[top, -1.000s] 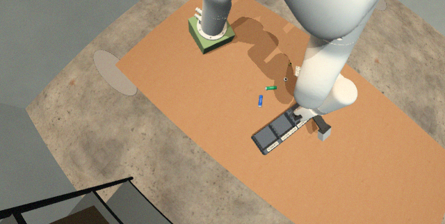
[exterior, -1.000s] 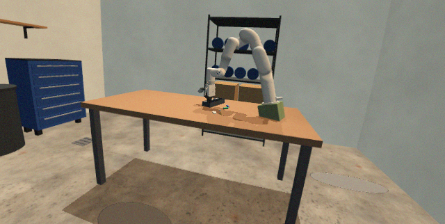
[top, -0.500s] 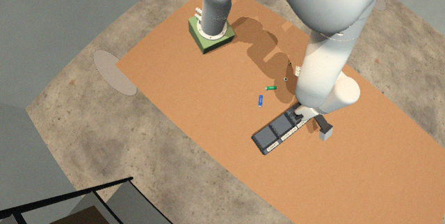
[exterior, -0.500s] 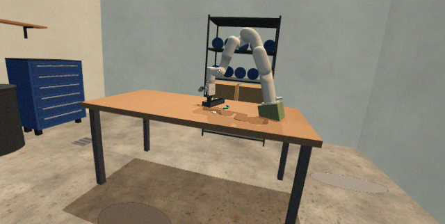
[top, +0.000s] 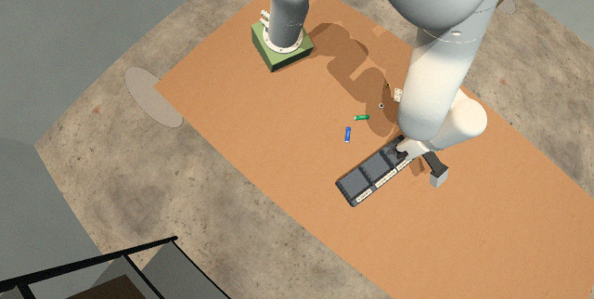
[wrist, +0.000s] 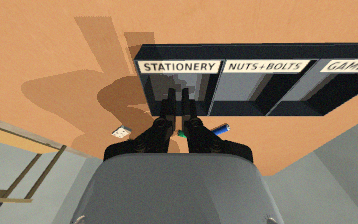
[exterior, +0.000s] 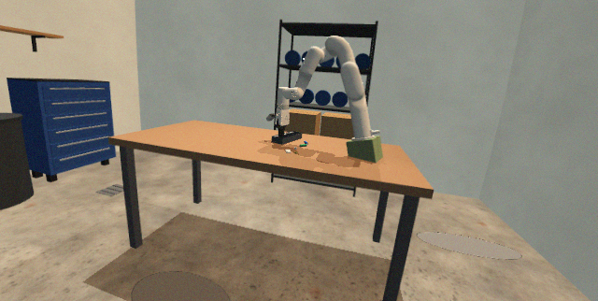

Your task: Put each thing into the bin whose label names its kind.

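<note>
The white domino lies 190 mm to the left of my hand, 80 mm behind it and 60 mm below it. Round my hand: blue battery: 160 mm behind, 50 mm below, 30 mm to the right; dark three-part bin: 80 mm to the right, 40 mm below, 30 mm behind; green battery: 150 mm behind, 50 mm below, 40 mm to the left.
</note>
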